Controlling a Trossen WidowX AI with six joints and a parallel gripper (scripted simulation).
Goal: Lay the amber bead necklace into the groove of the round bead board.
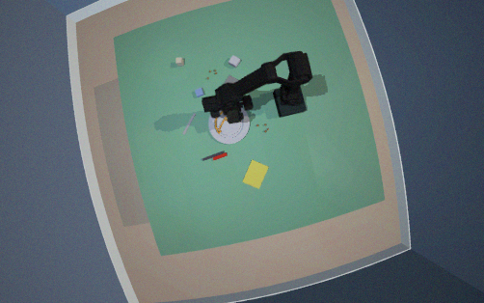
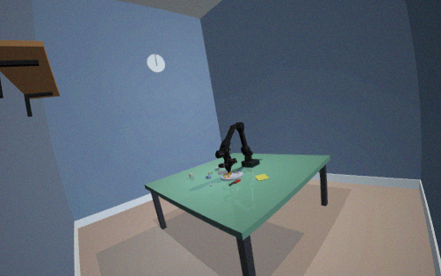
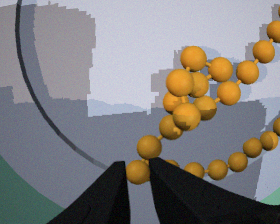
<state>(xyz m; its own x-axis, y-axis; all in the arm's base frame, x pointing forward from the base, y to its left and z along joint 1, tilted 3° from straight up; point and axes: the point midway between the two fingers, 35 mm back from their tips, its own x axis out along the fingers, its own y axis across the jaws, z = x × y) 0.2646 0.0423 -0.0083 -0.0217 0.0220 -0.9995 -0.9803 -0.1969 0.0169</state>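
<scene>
Now: the round grey bead board 20 mm ahead of my gripper tip, 60 mm to the left of it and 10 mm below it. Round my gripper tip: grey rod (220 mm ahead, 50 mm to the left, 20 mm below); then blue block (160 mm ahead, 100 mm to the right, 10 mm below); then grey plate (130 mm to the right, 20 mm below).
</scene>
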